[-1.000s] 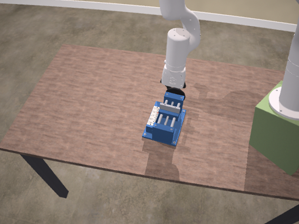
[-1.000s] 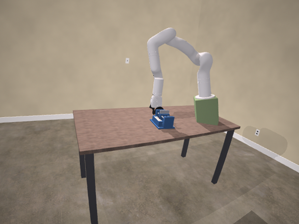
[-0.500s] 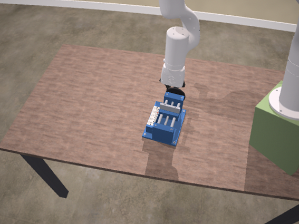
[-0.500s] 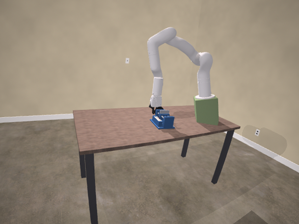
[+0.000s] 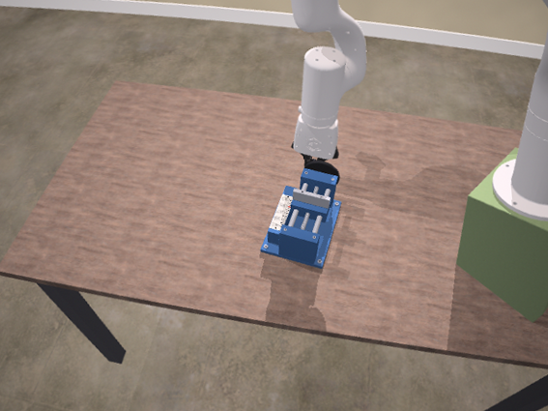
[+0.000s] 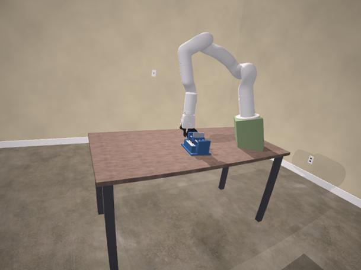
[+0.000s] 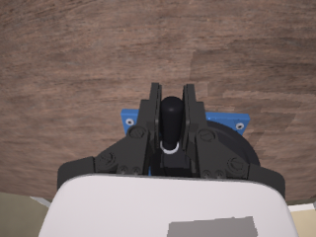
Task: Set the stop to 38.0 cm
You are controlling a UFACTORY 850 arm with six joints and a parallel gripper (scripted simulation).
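My gripper is now 1 cm past the grey stop block, 15 cm to the right of it and 3 cm below it. From my hand the other things lie so: black handwheel (1 cm behind, 2 cm to the left).
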